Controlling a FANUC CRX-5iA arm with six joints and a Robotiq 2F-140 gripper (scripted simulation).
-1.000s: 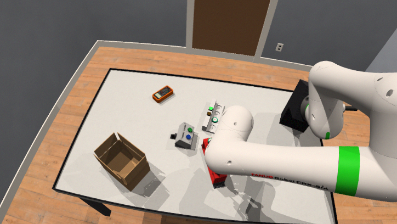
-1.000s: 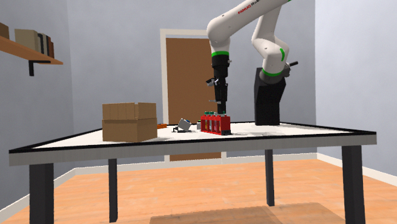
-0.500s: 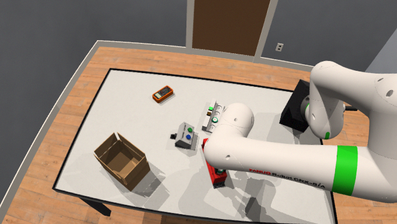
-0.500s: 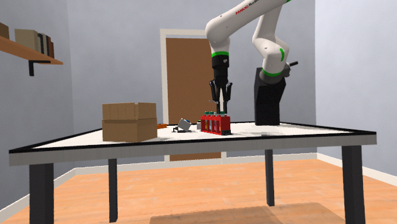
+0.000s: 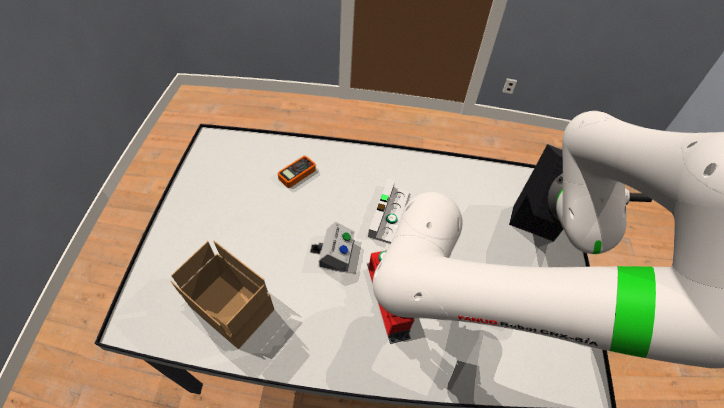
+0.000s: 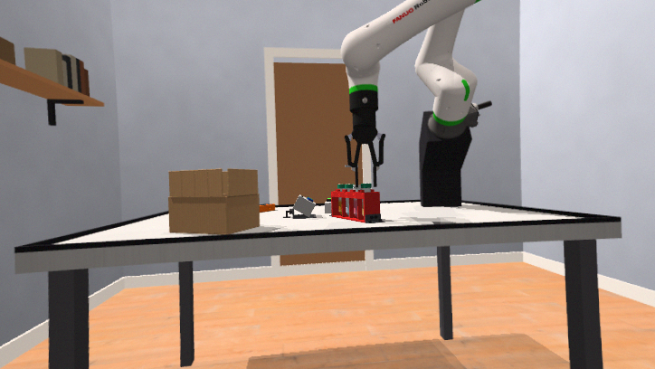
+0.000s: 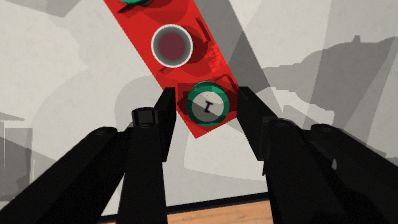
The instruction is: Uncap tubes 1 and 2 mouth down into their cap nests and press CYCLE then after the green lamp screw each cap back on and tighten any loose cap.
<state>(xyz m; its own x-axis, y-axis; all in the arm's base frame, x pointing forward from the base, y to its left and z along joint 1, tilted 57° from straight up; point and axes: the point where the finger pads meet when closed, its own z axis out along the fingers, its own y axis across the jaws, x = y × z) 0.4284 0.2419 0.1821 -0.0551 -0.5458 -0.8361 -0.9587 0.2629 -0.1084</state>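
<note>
The cap 1 lies 30 mm below my hand. From my hand the other things lie so: blue key (190 mm ahead, 160 mm to the right, 80 mm below); cap 3 (50 mm ahead, 90 mm to the right, 30 mm below); cap 4 (70 mm ahead, 140 mm to the right, 30 mm below).
</note>
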